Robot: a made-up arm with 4 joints. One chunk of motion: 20 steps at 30 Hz.
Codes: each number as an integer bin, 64 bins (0 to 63) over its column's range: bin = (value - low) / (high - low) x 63, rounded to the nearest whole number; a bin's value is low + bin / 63 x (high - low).
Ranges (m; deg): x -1.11..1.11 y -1.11..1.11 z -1.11..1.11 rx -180..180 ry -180..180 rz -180..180
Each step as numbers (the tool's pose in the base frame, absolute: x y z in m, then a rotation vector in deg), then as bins.
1 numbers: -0.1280 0.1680 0.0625 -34.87 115.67 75.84
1 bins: 28 36 33 25 52 45
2 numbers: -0.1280 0.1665 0.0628 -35.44 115.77 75.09
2 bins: 28 36 33 25 52 45
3 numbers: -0.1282 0.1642 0.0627 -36.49 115.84 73.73
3 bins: 28 36 33 25 52 44
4 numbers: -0.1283 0.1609 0.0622 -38.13 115.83 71.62
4 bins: 28 36 33 25 52 44
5 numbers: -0.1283 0.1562 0.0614 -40.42 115.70 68.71
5 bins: 28 36 33 24 52 44
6 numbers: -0.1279 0.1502 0.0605 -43.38 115.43 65.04
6 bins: 28 36 33 24 52 43
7 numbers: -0.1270 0.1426 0.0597 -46.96 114.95 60.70
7 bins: 28 36 33 23 52 42
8 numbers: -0.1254 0.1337 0.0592 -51.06 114.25 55.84
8 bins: 28 35 33 23 51 41
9 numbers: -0.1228 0.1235 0.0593 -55.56 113.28 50.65
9 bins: 28 35 33 22 51 40
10 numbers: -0.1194 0.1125 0.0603 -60.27 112.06 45.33
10 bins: 28 35 33 21 51 39
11 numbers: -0.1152 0.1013 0.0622 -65.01 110.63 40.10
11 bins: 28 34 33 20 51 39
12 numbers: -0.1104 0.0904 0.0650 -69.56 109.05 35.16
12 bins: 28 34 33 19 51 38
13 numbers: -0.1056 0.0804 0.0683 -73.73 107.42 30.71
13 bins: 29 34 33 19 50 37
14 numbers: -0.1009 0.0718 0.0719 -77.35 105.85 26.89
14 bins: 29 34 34 18 50 36
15 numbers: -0.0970 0.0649 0.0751 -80.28 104.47 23.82
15 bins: 29 33 34 17 50 36
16 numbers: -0.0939 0.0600 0.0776 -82.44 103.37 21.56
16 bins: 29 33 34 17 50 35
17 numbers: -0.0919 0.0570 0.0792 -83.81 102.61 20.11
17 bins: 29 33 34 17 49 35
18 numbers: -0.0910 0.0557 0.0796 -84.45 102.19 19.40
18 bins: 29 33 34 17 49 35
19 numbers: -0.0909 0.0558 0.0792 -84.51 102.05 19.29
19 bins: 29 33 34 17 49 35
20 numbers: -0.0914 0.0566 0.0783 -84.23 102.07 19.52
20 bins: 29 33 34 17 49 35
